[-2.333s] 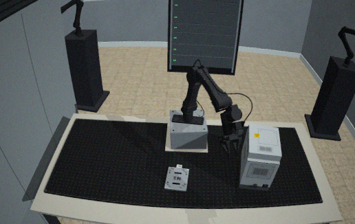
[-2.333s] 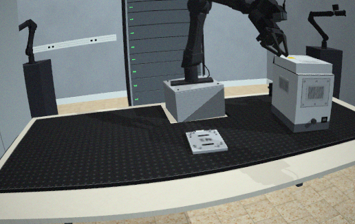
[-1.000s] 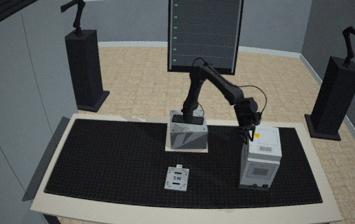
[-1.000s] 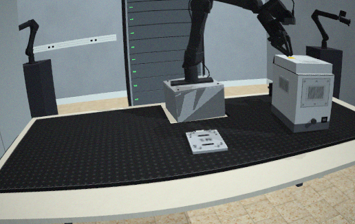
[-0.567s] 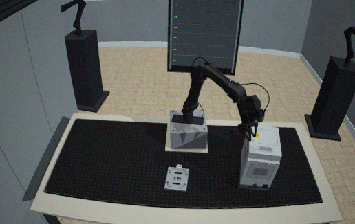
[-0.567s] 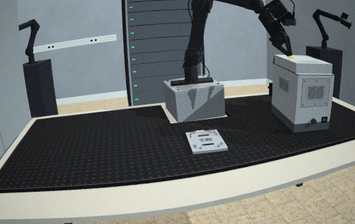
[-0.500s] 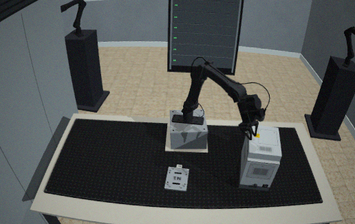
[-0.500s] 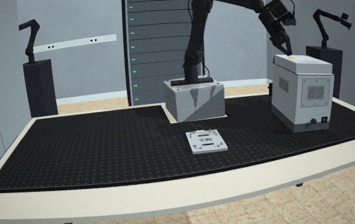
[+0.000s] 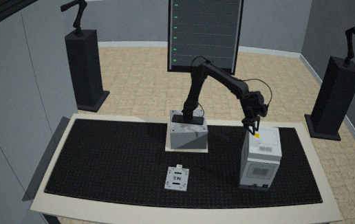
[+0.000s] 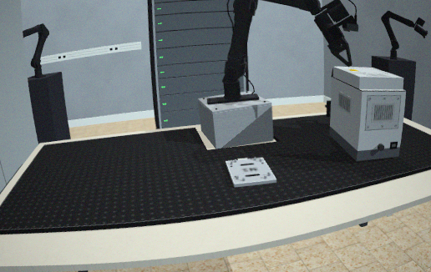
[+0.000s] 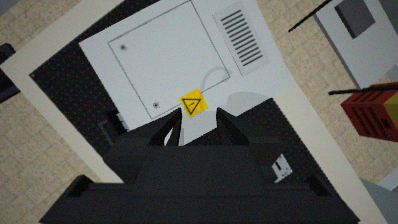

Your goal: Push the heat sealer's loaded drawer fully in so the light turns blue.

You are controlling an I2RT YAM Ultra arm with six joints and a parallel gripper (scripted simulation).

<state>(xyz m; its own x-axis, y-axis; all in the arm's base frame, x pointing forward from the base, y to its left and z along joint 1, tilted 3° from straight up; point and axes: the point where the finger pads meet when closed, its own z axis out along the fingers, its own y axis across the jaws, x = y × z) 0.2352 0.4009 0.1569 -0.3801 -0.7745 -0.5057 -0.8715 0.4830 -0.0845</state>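
The dark drawer lies 170 mm behind my hand, 60 mm to the left of it and 240 mm below it.
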